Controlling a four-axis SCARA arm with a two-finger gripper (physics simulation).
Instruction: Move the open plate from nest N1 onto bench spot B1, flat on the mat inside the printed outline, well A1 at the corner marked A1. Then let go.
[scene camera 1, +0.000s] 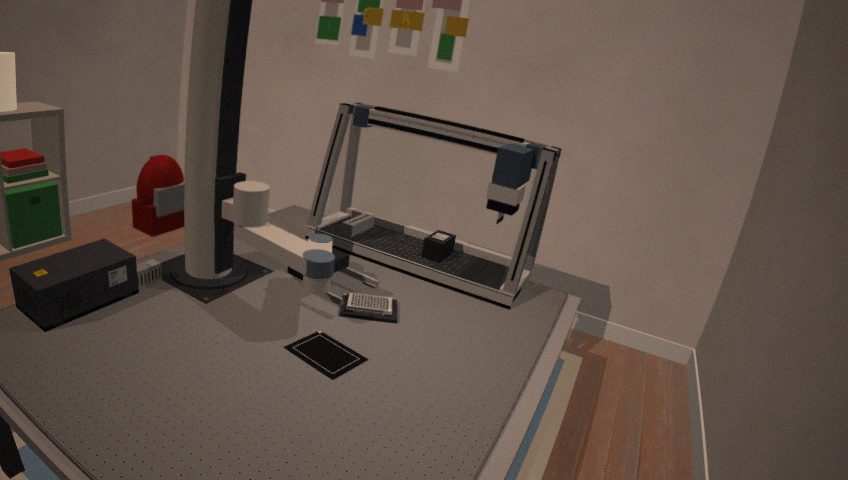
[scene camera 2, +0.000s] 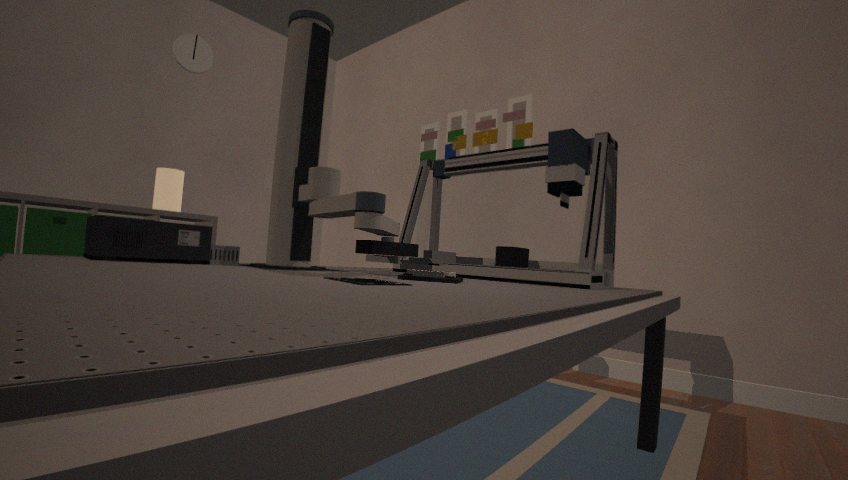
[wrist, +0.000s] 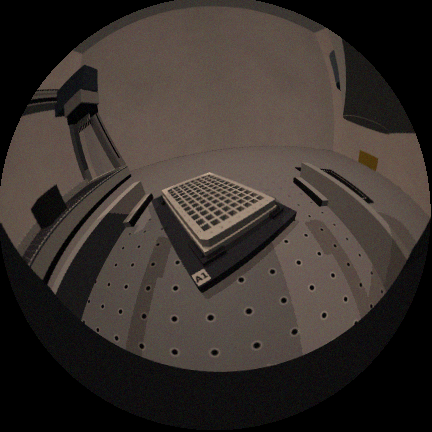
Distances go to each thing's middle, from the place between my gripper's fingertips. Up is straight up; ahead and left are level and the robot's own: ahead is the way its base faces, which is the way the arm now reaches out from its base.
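There is a black box (scene camera 1: 432, 250), which I find 440 mm to the left of my hand, 50 mm ahead of it and 30 mm above it. The black mat with printed outline (scene camera 1: 330, 357) is 250 mm to the right of my hand, and it is also 60 mm ahead of it and 50 mm below it. As for the white well plate (scene camera 1: 362, 303), it is 30 mm ahead of my hand, 30 mm below it and 20 mm to the left of it.
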